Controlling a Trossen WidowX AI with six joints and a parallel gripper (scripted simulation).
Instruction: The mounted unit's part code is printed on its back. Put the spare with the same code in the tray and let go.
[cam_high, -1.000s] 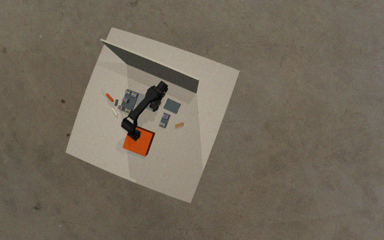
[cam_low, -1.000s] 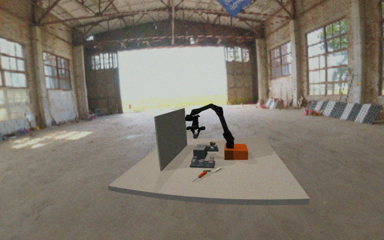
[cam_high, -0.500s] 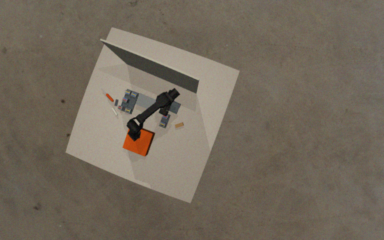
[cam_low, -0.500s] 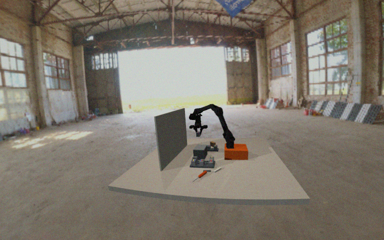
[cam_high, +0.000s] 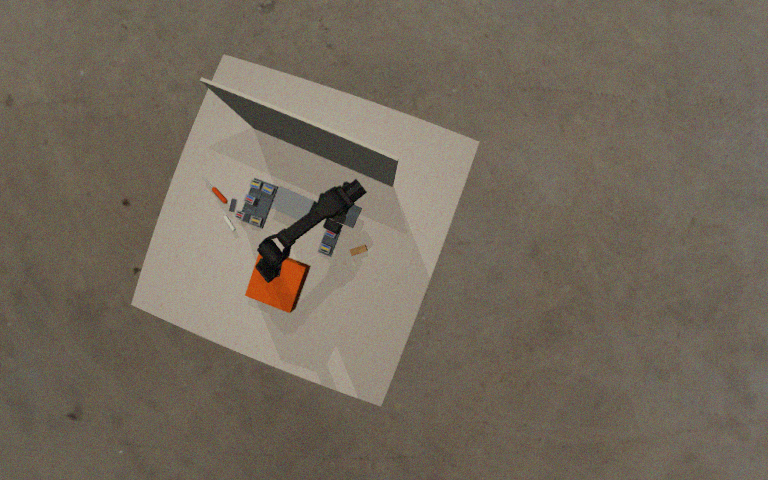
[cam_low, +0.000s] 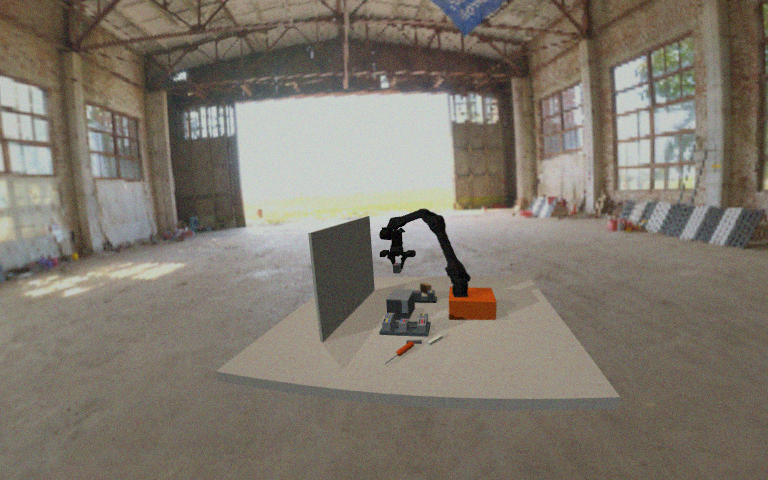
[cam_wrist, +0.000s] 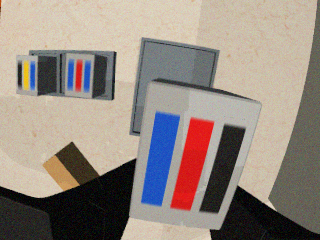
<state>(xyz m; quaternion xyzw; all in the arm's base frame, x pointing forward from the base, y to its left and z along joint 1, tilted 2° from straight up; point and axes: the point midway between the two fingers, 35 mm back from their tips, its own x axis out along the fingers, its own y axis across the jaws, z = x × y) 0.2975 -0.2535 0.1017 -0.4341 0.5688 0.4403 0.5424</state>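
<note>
Now: gripper tip 20 mm to the right of the tray and 160 mm above it. The rest, counted from my gripper tip: grey upright panel (240 mm ahead, 180 mm to the left, 60 mm above); then brown block (150 mm behind, 80 mm to the right, 140 mm below); then grey mounted unit (10 mm behind, 240 mm to the left, 110 mm below).
</note>
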